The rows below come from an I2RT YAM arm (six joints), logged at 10 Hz.
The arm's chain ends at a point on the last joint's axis. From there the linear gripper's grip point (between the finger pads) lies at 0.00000 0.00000 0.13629 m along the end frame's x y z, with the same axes.
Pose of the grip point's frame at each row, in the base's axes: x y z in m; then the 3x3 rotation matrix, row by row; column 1 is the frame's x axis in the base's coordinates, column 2 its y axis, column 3 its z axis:
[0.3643 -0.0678 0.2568], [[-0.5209 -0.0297 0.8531], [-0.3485 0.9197 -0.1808], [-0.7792 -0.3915 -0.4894]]
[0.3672 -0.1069 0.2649], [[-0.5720 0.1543 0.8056], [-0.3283 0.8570 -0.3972], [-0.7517 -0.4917 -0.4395]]
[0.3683 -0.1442 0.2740], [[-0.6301 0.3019 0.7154], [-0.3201 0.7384 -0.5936], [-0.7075 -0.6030 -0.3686]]
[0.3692 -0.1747 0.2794], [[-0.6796 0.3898 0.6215], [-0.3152 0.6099 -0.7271], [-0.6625 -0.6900 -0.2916]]
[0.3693 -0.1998 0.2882], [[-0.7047 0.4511 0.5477], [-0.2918 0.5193 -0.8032], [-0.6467 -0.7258 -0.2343]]
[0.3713 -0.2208 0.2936], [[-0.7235 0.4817 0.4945], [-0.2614 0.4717 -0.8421], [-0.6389 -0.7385 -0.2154]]
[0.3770 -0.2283 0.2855], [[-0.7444 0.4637 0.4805], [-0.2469 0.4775 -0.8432], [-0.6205 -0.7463 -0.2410]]
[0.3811 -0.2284 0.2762], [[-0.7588 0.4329 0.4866], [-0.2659 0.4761 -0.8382], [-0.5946 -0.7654 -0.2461]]
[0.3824 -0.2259 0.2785], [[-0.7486 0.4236 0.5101], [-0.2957 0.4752 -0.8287], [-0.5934 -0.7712 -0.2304]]
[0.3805 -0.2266 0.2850], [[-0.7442 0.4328 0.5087], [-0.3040 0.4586 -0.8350], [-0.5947 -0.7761 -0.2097]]
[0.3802 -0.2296 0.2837], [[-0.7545 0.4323 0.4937], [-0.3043 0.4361 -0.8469], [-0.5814 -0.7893 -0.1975]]
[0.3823 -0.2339 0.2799], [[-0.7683 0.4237 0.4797], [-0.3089 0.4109 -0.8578], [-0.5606 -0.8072 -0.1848]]
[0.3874 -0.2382 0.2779], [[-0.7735 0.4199 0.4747], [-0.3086 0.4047 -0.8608], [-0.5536 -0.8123 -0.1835]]
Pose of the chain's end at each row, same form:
[0.2480 -0.0432 0.3235], [[-0.5209 -0.0297 0.8531], [-0.3485 0.9197 -0.1808], [-0.7792 -0.3915 -0.4894]]
[0.2574 -0.0528 0.3248], [[-0.5720 0.1543 0.8056], [-0.3283 0.8570 -0.3972], [-0.7517 -0.4917 -0.4395]]
[0.2708 -0.0633 0.3242], [[-0.6301 0.3019 0.7154], [-0.3201 0.7384 -0.5936], [-0.7075 -0.6030 -0.3686]]
[0.2845 -0.0756 0.3191], [[-0.6796 0.3898 0.6215], [-0.3152 0.6099 -0.7271], [-0.6625 -0.6900 -0.2916]]
[0.2947 -0.0903 0.3201], [[-0.7047 0.4511 0.5477], [-0.2918 0.5193 -0.8032], [-0.6467 -0.7258 -0.2343]]
[0.3039 -0.1060 0.3230], [[-0.7235 0.4817 0.4945], [-0.2614 0.4717 -0.8421], [-0.6389 -0.7385 -0.2154]]
[0.3115 -0.1134 0.3183], [[-0.7444 0.4637 0.4805], [-0.2469 0.4775 -0.8432], [-0.6205 -0.7463 -0.2410]]
[0.3148 -0.1142 0.3097], [[-0.7588 0.4329 0.4866], [-0.2659 0.4761 -0.8382], [-0.5946 -0.7654 -0.2461]]
[0.3129 -0.1130 0.3099], [[-0.7486 0.4236 0.5101], [-0.2957 0.4752 -0.8287], [-0.5934 -0.7712 -0.2304]]
[0.3112 -0.1128 0.3136], [[-0.7442 0.4328 0.5087], [-0.3040 0.4586 -0.8350], [-0.5947 -0.7761 -0.2097]]
[0.3129 -0.1142 0.3106], [[-0.7545 0.4323 0.4937], [-0.3043 0.4361 -0.8469], [-0.5814 -0.7893 -0.1975]]
[0.3169 -0.1170 0.3051], [[-0.7683 0.4237 0.4797], [-0.3089 0.4109 -0.8578], [-0.5606 -0.8072 -0.1848]]
[0.3227 -0.1209 0.3029], [[-0.7735 0.4199 0.4747], [-0.3086 0.4047 -0.8608], [-0.5536 -0.8123 -0.1835]]

